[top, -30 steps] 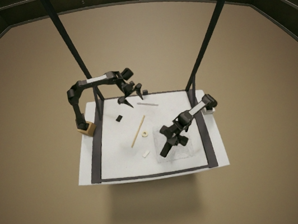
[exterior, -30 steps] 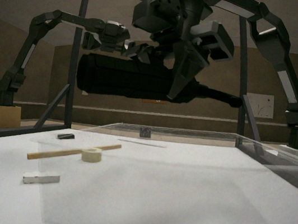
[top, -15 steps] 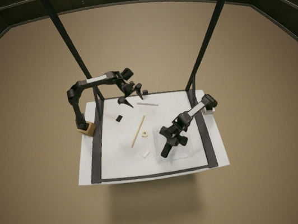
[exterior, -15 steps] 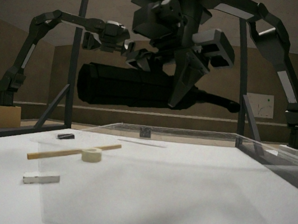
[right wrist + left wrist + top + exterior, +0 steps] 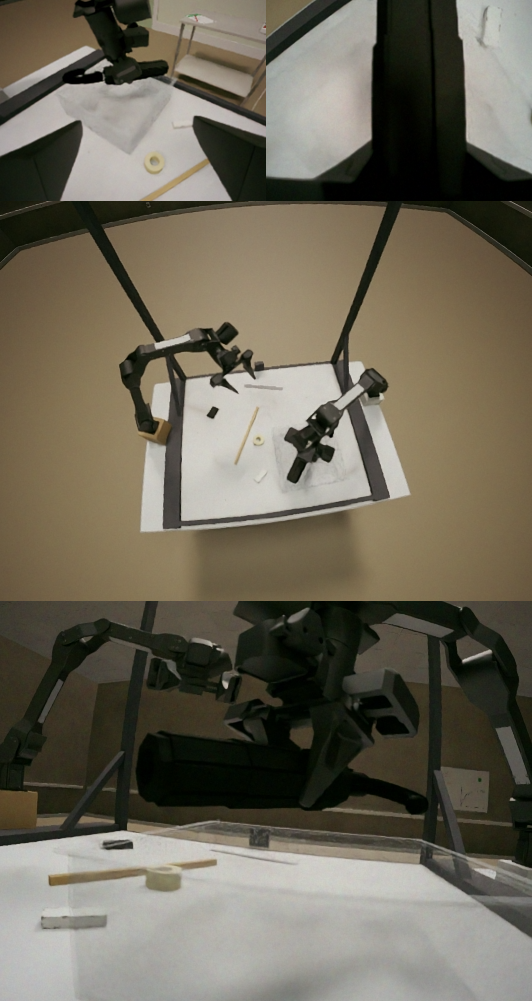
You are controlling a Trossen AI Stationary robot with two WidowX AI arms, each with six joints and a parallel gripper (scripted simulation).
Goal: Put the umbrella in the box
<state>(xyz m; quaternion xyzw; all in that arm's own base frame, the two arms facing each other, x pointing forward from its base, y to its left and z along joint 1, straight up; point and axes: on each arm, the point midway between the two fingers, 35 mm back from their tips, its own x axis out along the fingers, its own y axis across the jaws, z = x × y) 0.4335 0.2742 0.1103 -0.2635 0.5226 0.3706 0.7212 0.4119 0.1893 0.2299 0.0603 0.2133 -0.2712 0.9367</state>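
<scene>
Right now the clear storage box is 110 mm below my left hand and 20 mm to the left of it. The rest, counted from my left hand: white block (190 mm to the right, 160 mm below, 40 mm ahead); then folded black umbrella (30 mm to the left, 20 mm below); then wooden stick (220 mm to the right, 160 mm below, 160 mm behind).
</scene>
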